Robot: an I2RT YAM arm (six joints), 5 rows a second.
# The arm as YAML. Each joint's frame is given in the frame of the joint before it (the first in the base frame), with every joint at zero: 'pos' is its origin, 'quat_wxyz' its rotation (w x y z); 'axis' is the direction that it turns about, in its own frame. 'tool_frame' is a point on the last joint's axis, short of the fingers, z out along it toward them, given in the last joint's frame.
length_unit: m
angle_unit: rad
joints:
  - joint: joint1
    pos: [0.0, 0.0, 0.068]
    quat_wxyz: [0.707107, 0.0, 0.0, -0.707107]
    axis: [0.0, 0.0, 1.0]
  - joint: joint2
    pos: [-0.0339, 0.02, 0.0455]
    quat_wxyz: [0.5, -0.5, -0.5, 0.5]
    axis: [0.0, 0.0, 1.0]
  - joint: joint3
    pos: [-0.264, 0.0, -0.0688]
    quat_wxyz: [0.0, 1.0, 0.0, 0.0]
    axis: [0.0, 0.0, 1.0]
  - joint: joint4
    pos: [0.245, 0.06, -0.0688]
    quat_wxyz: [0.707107, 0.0, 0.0, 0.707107]
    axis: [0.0, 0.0, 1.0]
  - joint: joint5
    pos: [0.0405, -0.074, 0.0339]
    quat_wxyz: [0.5, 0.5, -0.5, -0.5]
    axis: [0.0, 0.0, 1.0]
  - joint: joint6
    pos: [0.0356, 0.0, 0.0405]
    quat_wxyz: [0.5, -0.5, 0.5, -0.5]
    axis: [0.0, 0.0, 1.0]
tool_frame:
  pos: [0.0, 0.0, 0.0]
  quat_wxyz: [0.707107, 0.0, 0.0, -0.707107]
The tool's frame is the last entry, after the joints.
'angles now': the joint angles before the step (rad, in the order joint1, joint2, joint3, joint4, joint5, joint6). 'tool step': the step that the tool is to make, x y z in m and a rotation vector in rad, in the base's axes. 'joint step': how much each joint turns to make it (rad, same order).
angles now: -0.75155 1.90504 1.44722 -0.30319 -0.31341 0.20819
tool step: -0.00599 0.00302 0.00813 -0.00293 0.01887 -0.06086
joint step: -0.00006 -0.03155 -0.00682 -0.02735 0.05435 0.03243
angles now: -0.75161 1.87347 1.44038 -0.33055 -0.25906 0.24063
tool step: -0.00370 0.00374 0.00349 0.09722 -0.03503 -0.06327
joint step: -0.00126 -0.01927 -0.00852 -0.02082 -0.02144 0.11551
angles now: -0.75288 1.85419 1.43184 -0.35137 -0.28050 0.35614
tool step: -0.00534 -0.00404 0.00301 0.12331 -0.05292 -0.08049
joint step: -0.01941 -0.00403 0.00729 -0.01684 -0.04456 0.13880
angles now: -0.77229 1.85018 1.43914 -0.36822 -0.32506 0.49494
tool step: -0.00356 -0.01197 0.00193 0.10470 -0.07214 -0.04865
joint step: -0.03201 0.01924 0.02550 0.00878 -0.07527 0.10822
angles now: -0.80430 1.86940 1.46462 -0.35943 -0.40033 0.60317
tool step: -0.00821 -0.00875 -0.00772 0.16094 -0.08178 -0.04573
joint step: -0.03660 0.01161 -0.02088 0.03326 -0.11071 0.14329
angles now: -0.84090 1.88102 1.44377 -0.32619 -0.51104 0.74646
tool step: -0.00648 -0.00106 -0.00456 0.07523 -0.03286 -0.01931
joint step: -0.01679 -0.00721 -0.02998 0.02090 -0.04966 0.06445
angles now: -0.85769 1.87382 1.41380 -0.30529 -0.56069 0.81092
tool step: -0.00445 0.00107 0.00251 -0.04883 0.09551 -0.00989
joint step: -0.00038 -0.00623 0.02493 -0.09455 0.08121 -0.07605
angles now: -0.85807 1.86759 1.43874 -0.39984 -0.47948 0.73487
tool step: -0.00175 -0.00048 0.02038 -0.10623 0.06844 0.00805
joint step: 0.00274 -0.01697 0.06476 -0.08626 0.08607 -0.09453
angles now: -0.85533 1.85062 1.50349 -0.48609 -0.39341 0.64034
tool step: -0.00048 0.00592 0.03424 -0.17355 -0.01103 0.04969
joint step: 0.01251 -0.05442 0.03945 0.00453 0.04878 -0.10884
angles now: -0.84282 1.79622 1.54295 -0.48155 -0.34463 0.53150
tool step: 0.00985 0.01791 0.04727 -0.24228 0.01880 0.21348
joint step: 0.04651 -0.03211 0.12392 -0.08110 -0.01330 -0.26026
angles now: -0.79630 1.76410 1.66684 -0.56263 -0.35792 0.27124
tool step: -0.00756 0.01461 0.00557 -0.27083 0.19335 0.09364
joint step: 0.02583 -0.05107 -0.02297 -0.06055 0.15361 -0.31060
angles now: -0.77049 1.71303 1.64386 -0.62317 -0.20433 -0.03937
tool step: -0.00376 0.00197 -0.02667 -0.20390 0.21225 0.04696
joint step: 0.01215 -0.01708 -0.11029 0.05104 0.16691 -0.24671
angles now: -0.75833 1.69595 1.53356 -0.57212 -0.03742 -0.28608
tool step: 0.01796 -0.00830 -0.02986 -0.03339 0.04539 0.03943
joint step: 0.01750 0.07294 -0.02934 0.09031 0.02116 -0.05568
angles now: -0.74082 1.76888 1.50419 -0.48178 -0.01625 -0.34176
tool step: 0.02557 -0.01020 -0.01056 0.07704 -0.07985 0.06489
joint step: 0.01331 0.09940 0.07870 0.03179 -0.11280 0.04694
